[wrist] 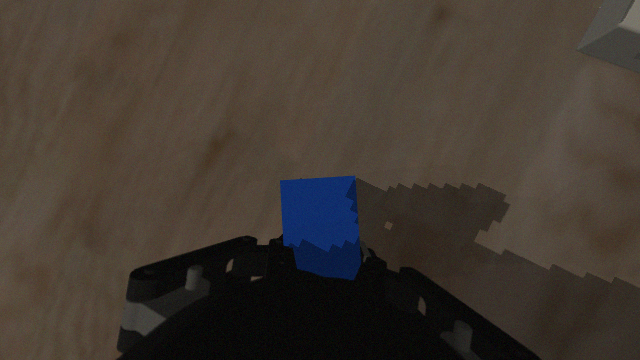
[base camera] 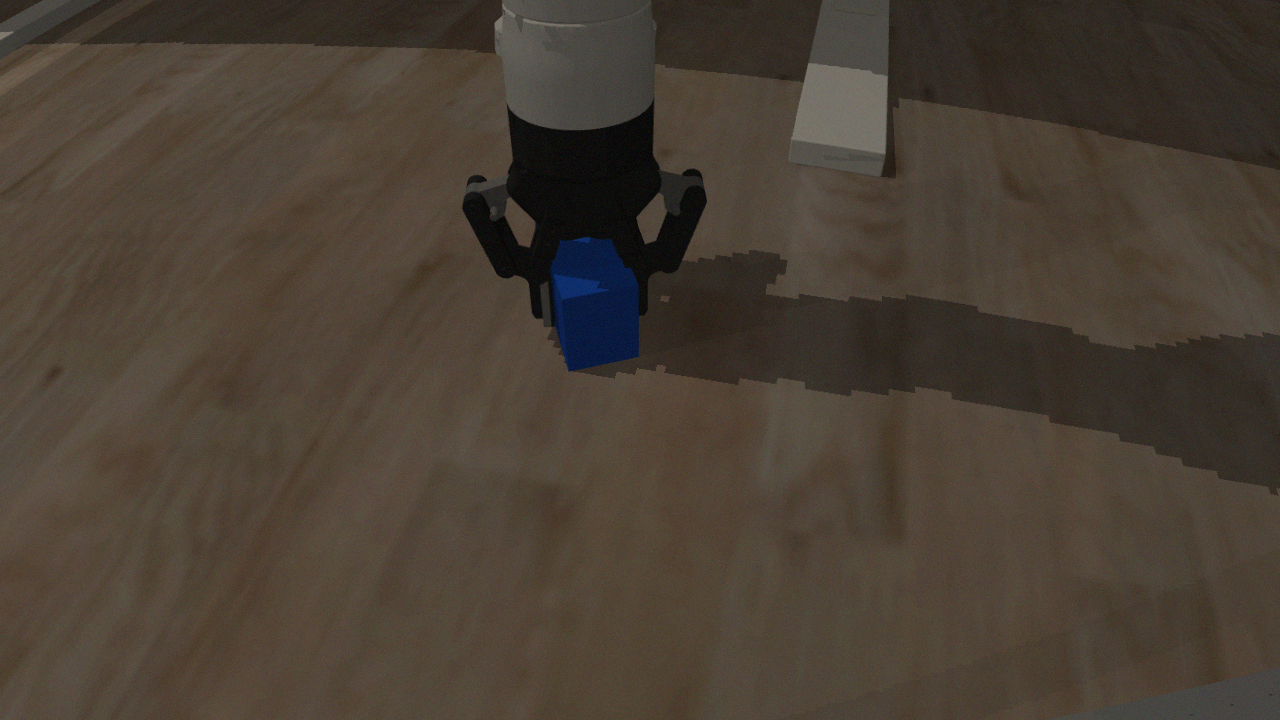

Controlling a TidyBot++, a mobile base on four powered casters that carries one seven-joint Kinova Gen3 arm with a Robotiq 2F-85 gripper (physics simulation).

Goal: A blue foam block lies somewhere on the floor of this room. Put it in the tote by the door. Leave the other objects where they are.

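Frame: origin at the arm's base, x left, y back, z up, level; millimetres.
Where they show: gripper, fingertip midpoint: (wrist: 326, 245) (base camera: 590, 317).
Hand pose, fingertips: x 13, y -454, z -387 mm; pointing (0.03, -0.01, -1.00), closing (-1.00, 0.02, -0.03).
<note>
Each offset is from my fingertips to the centre of the thing. "pt": to the spot under its first point. Level surfaces: height alone.
The blue foam block {dz +20, dx +2, dy -11 mm} (base camera: 597, 324) (wrist: 321, 215) is between the two fingers of my gripper (base camera: 594, 304) (wrist: 326, 245), low at the floor. The gripper points down and is shut on the block, with a finger against each long side. The near end of the block sticks out in front of the fingers in the base camera view. Whether its underside touches the floor is hard to tell. The tote by the door does not show in either view.
A pale, flat-topped long piece {pt dz +15, dx -231, dy -237 mm} (base camera: 841, 107) (wrist: 612, 42) lies behind and to the right of the gripper. Another pale strip (base camera: 40, 25) shows at the far left. The wooden floor {dz -10 mm} (base camera: 358, 537) (wrist: 200, 100) carries the arm's shadow to the right. A grey edge (base camera: 1226, 700) shows at the bottom right.
</note>
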